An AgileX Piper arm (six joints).
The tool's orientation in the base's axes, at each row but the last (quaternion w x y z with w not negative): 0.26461, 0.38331, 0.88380, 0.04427; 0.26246, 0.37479, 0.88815, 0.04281; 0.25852, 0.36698, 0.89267, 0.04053; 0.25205, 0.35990, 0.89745, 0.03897; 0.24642, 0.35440, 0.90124, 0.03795; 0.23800, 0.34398, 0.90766, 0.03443; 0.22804, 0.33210, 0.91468, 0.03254; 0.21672, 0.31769, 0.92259, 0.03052; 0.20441, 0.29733, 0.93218, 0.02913
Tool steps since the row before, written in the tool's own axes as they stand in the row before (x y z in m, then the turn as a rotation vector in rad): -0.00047, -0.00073, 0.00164, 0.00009, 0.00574, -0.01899; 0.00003, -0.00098, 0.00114, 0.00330, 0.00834, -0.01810; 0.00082, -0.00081, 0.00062, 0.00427, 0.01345, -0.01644; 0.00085, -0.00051, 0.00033, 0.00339, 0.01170, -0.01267; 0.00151, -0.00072, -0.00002, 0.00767, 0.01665, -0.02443; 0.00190, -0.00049, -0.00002, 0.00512, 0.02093, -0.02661; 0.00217, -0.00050, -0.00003, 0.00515, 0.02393, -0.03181; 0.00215, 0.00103, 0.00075, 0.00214, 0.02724, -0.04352; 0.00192, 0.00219, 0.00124, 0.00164, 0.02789, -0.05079
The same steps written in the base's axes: 0.00061, -0.00105, -0.00141, -0.00582, 0.00646, 0.01783; -0.00008, -0.00082, -0.00126, -0.00557, 0.01042, 0.01638; -0.00070, -0.00011, -0.00110, -0.00210, 0.01460, 0.01587; -0.00068, 0.00015, -0.00078, -0.00084, 0.01230, 0.01252; -0.00140, 0.00046, -0.00079, -0.00600, 0.02006, 0.02224; -0.00154, 0.00085, -0.00087, -0.00273, 0.02190, 0.02618; -0.00178, 0.00096, -0.00094, -0.00325, 0.02473, 0.03145; -0.00061, 0.00205, -0.00130, -0.00415, 0.02652, 0.04382; 0.00026, 0.00280, -0.00145, -0.00632, 0.02726, 0.05077
